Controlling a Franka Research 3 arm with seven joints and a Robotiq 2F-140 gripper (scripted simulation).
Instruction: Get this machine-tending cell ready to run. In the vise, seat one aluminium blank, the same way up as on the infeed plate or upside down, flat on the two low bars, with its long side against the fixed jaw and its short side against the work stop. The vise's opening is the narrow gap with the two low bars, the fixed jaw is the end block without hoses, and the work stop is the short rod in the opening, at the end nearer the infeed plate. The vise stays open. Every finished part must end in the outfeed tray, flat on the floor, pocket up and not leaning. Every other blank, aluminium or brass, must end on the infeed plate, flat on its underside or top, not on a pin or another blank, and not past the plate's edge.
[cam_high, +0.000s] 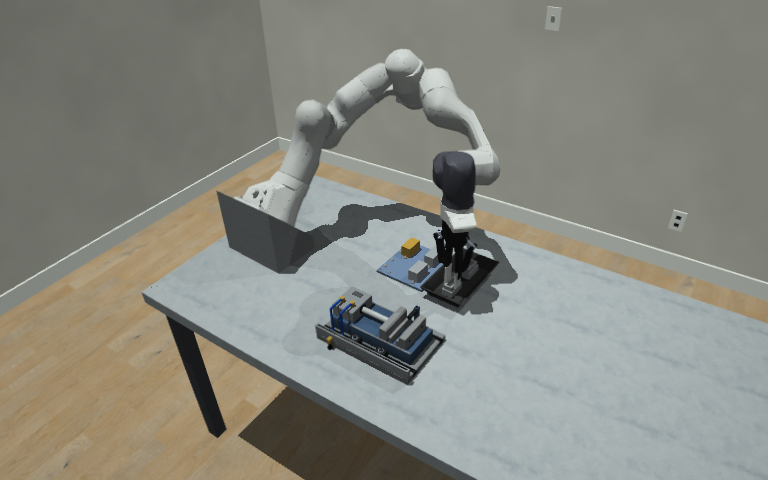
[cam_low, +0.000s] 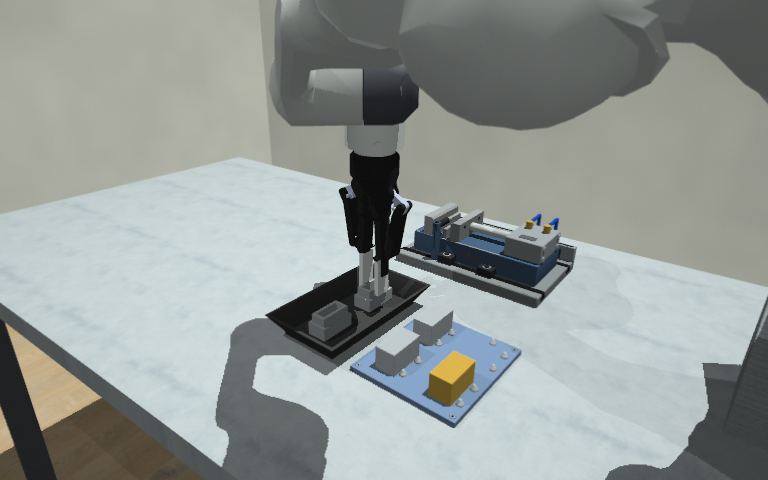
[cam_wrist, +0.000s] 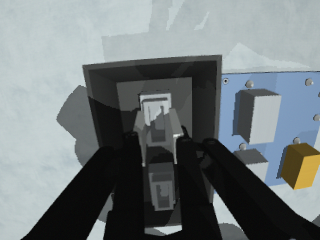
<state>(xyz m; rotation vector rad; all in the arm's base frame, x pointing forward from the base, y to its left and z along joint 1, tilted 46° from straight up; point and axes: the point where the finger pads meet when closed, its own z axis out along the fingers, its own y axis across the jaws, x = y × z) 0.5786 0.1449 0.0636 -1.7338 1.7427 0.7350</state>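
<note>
My hand is 21 cm past the brass blank, 10 cm to the right of it and 4 cm above it. From my hand the other things lie so: fixed jaw (26 cm to the right, 4 cm ahead, 1 cm above).
</note>
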